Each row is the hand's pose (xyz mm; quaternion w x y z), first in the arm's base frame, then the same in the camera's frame.
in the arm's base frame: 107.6 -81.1 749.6 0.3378 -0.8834 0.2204 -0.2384
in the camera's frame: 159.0 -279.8 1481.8 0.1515 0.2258 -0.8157 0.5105
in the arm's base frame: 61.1 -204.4 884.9 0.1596 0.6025 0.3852 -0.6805
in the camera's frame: 104.6 -136.0 1591.5 0.4155 -0.6493 0.4580 0.4427
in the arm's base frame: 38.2 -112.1 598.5 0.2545 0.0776 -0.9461 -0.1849
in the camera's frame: 150.7 -249.3 1315.6 0.1216 0.8135 0.5399 0.1789
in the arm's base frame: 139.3 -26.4 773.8 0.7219 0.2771 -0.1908 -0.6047
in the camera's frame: 189.2 -329.3 1516.7 0.1884 0.0824 0.4707 0.8580
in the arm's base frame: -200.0 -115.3 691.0 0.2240 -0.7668 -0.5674 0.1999
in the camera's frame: 295.6 -39.4 1330.9 0.1282 -0.8902 0.4250 -0.1020
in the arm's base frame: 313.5 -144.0 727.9 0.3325 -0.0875 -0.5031 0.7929
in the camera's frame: -11.2 -407.4 1521.4 0.7913 -0.5944 -0.0770 0.1210
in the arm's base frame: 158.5 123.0 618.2 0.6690 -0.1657 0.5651 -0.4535
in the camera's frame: 277.2 -472.8 1380.4 0.0693 -0.3767 -0.2828 0.8794
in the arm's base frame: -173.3 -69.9 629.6 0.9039 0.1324 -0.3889 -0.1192
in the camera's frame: 308.6 -102.9 1282.4 0.2844 -0.3878 -0.3864 -0.7870
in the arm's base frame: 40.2 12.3 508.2 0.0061 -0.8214 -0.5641 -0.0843
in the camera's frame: 237.6 -347.4 1235.3 0.2264 0.8589 -0.4573 0.0434
